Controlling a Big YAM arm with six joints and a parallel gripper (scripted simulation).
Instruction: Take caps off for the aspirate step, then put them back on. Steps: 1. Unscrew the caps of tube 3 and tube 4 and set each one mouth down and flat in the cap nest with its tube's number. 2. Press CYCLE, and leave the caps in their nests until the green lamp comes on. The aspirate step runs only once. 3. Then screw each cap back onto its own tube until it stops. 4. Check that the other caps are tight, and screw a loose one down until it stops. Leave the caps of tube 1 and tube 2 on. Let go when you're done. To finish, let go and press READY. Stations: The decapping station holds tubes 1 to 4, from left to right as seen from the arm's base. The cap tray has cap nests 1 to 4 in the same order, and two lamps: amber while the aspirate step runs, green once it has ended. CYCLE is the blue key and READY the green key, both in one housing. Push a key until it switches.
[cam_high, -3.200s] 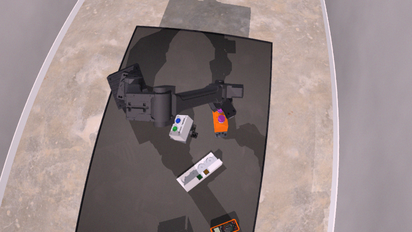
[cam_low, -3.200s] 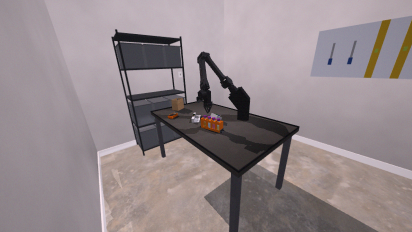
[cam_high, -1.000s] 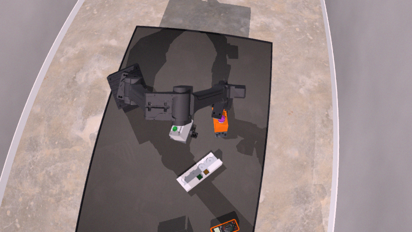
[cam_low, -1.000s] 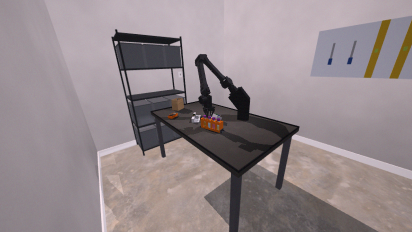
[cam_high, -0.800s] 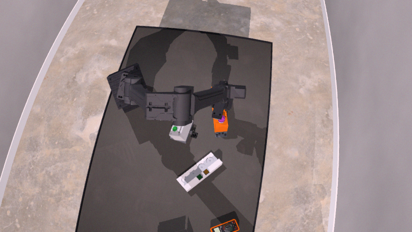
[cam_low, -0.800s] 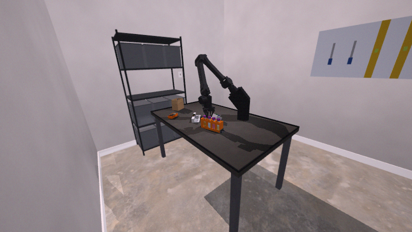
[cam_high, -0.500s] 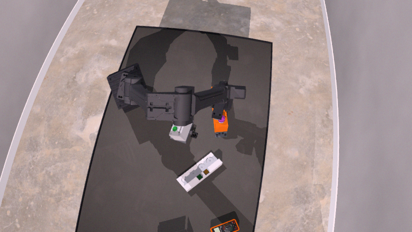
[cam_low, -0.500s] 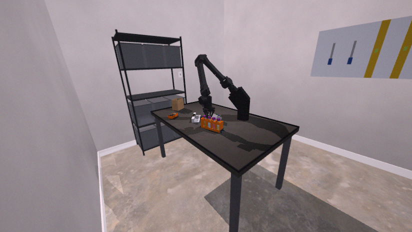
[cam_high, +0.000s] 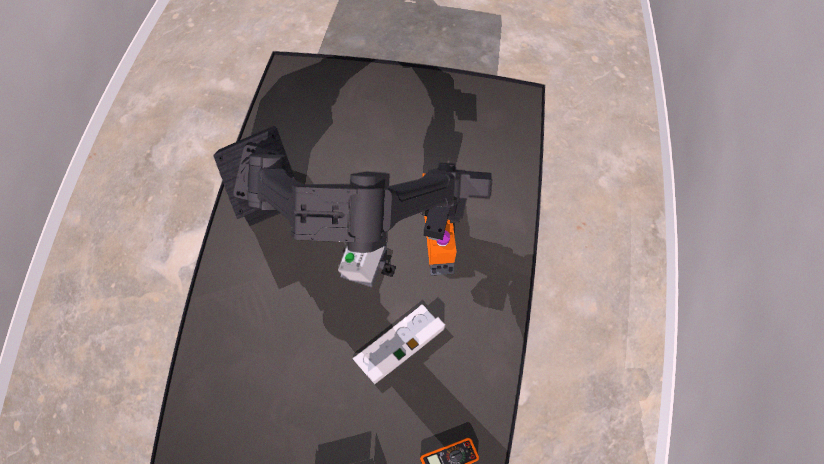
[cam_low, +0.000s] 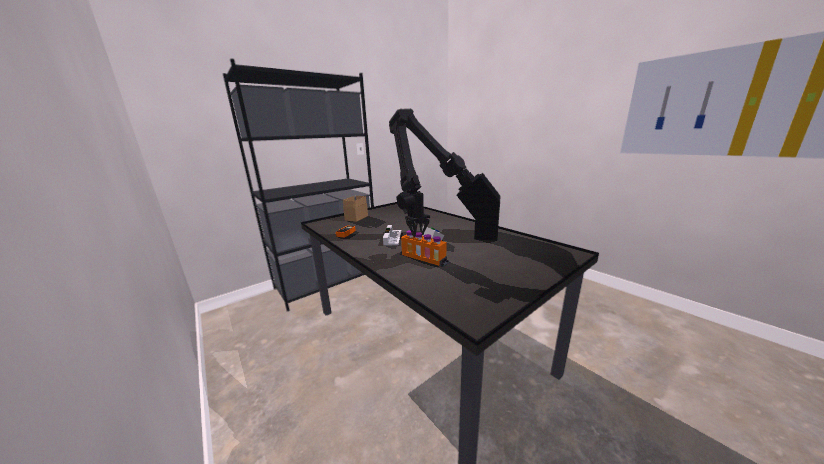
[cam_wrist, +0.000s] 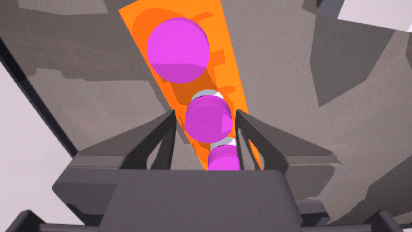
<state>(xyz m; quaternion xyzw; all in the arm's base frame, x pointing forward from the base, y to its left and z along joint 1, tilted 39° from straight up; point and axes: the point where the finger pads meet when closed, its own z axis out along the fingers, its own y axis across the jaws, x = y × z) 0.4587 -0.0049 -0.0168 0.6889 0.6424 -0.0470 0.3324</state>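
Right now my hand is 50 mm to the left of the cap and 10 mm short of it. The rest, counted from my hand: green key (220 mm behind, 100 mm to the right, 50 mm below); then blue key (200 mm behind, 60 mm to the right, 50 mm below); then key housing (190 mm behind, 80 mm to the right, 60 mm below).
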